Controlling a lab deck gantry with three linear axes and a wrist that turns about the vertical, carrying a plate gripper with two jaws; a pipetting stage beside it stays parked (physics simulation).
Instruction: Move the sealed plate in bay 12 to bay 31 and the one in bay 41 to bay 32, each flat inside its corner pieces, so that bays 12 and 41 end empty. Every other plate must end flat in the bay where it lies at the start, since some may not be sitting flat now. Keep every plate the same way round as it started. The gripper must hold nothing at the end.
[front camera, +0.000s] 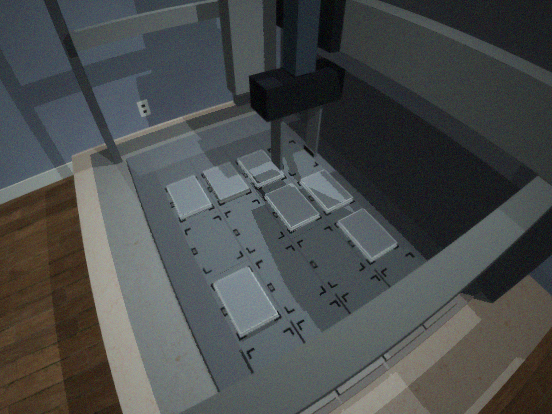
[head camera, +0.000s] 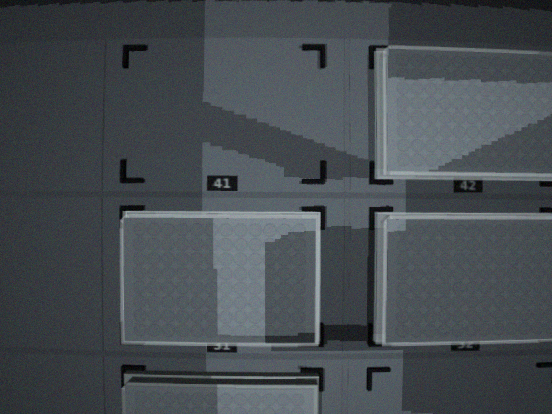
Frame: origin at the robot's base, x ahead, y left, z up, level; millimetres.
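Seen in the pictures: gripper, fingertip midpoint: (front camera: 294, 158); robot's base, link origin: (front camera: 166, 189).
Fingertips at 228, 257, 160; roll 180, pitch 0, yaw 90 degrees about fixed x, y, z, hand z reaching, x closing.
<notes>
Offsets run from my fingertips to a thing's middle, as dx, dy, dz. "*": to the spot under its first point.
The plate gripper (front camera: 295, 160) is open and empty above bay 41, whose corner pieces show in the head view with bare deck between them. A sealed plate @(-164, +0, -153) (front camera: 260, 167) (head camera: 242, 280) lies in bay 31 and looks flat inside its corner pieces. Another sealed plate @(+0, +0, -153) (front camera: 291, 205) (head camera: 465, 280) lies in bay 32 and looks flat; its right end is outside the head view. Bay 12 has no plate on it in the front view. The jaws do not show in the head view.
Other plates lie in bay 42 @(* +6, +103, -146) (front camera: 326, 190) (head camera: 465, 120), bay 21 @(* -155, -107, -146) (front camera: 226, 181) (head camera: 220, 400), bay 11 @(* -155, -212, -146) (front camera: 189, 196), bay 13 @(* +172, -214, -145) (front camera: 246, 301) and bay 43 @(* +167, +104, -146) (front camera: 367, 233). Raised rails border the deck.
</notes>
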